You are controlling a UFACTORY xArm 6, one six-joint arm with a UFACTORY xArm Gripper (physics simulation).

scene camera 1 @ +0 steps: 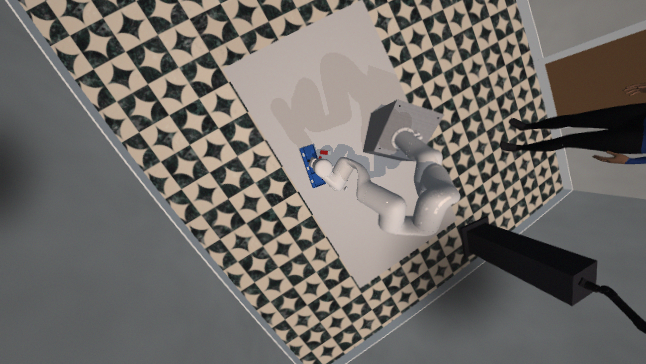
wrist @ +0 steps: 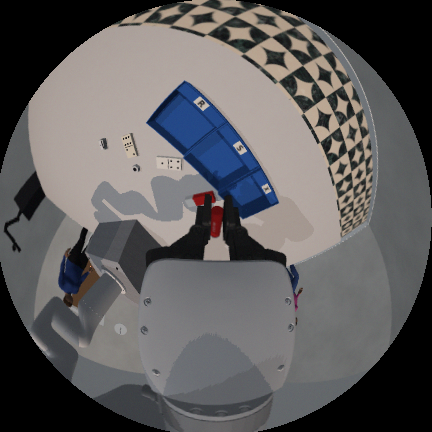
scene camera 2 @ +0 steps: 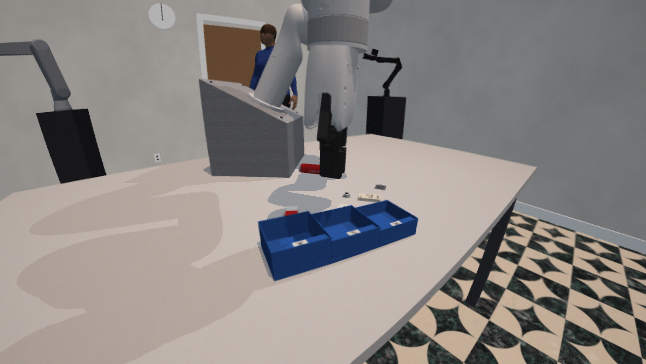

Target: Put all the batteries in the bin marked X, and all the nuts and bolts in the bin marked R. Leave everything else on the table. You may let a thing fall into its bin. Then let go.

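Note:
My gripper is shut on a red cylindrical battery, raised above the table close to bin X. The battery sticks out past one side of the fingers in scene camera 2. The blue three-part tray has bin X at one end, bin S in the middle and bin R at the other end. No contents show in bin R. A small metal nut lies on the table. In scene camera 1 the arm hides the fingertips.
A red-and-white block lies beside bin X. Two dominoes lie near the tray, one farther out and one closer. A small grey ribbed metal piece lies beyond them. The grey arm pedestal stands behind.

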